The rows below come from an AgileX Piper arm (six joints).
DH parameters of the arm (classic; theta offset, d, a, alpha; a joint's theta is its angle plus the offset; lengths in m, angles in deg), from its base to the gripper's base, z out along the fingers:
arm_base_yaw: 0 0.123 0 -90
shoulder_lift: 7.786 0 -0.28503 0
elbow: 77.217 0 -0.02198 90
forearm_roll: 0 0.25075 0 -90
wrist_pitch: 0 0 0 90
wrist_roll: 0 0.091 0 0
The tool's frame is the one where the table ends.
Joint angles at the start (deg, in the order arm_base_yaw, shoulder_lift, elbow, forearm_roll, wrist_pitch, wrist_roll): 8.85, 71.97, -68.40, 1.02, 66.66, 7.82
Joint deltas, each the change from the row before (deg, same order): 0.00, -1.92, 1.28, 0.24, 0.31, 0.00; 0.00, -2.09, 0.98, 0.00, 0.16, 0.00; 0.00, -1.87, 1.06, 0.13, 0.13, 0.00; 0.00, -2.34, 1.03, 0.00, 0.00, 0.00; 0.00, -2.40, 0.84, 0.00, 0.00, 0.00; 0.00, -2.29, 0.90, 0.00, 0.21, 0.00; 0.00, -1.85, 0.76, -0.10, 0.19, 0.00; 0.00, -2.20, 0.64, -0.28, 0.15, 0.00; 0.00, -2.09, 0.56, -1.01, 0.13, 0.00; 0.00, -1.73, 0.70, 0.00, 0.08, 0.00; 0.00, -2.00, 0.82, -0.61, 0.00, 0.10; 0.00, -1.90, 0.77, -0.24, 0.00, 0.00
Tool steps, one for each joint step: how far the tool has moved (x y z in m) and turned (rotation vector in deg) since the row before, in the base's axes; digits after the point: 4 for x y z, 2 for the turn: -0.0092, -0.0011, 0.0012, 0.29, -0.29, 0.01; -0.0093, -0.0014, 0.0031, 0.15, -0.94, 0.00; -0.0085, -0.0011, 0.0016, 0.23, -0.65, 0.01; -0.0101, -0.0016, 0.0032, 0.20, -1.29, 0.00; -0.0103, -0.0016, 0.0039, 0.24, -1.54, 0.00; -0.0101, -0.0016, 0.0026, 0.18, -1.17, 0.01; -0.0082, -0.0014, 0.0016, 0.04, -0.90, -0.01; -0.0095, -0.0019, 0.0030, -0.06, -1.44, -0.05; -0.0089, -0.0029, 0.0027, -0.76, -1.54, -0.20; -0.0075, -0.0012, 0.0008, 0.15, -0.94, 0.00; -0.0084, -0.0022, 0.0007, -0.34, -1.25, -0.23; -0.0080, -0.0016, 0.0005, -0.05, -1.15, -0.06
